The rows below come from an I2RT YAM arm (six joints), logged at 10 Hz.
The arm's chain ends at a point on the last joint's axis. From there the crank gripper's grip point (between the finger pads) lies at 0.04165 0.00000 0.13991 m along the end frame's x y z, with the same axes.
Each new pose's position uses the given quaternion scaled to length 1; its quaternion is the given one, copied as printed.
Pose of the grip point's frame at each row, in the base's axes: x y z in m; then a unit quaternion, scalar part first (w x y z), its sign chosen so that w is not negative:
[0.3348 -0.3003 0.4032 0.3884 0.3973 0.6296 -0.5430]
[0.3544 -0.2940 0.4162 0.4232 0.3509 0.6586 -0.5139]
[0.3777 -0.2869 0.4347 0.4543 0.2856 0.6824 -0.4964]
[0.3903 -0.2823 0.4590 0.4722 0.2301 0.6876 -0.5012]
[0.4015 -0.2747 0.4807 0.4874 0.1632 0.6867 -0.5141]
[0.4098 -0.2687 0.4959 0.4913 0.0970 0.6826 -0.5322]
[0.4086 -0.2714 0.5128 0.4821 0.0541 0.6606 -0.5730]
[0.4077 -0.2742 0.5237 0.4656 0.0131 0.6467 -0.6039]
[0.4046 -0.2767 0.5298 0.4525 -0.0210 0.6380 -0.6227]
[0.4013 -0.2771 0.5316 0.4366 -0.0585 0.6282 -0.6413]
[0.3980 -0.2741 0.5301 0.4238 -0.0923 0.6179 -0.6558]
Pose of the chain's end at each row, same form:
[0.3427 -0.1647 0.4567 0.3884 0.3973 0.6296 -0.5430]
[0.3433 -0.1589 0.4703 0.4232 0.3509 0.6586 -0.5139]
[0.3483 -0.1533 0.4855 0.4543 0.2856 0.6824 -0.4964]
[0.3504 -0.1489 0.5029 0.4722 0.2301 0.6876 -0.5012]
[0.3510 -0.1421 0.5151 0.4874 0.1632 0.6867 -0.5141]
[0.3512 -0.1374 0.5212 0.4913 0.0970 0.6826 -0.5322]
[0.3502 -0.1382 0.5249 0.4821 0.0541 0.6606 -0.5730]
[0.3492 -0.1405 0.5266 0.4656 0.0131 0.6467 -0.6039]
[0.3447 -0.1436 0.5269 0.4525 -0.0210 0.6380 -0.6227]
[0.3395 -0.1451 0.5228 0.4366 -0.0585 0.6282 -0.6413]
[0.3338 -0.1438 0.5162 0.4238 -0.0923 0.6179 -0.6558]

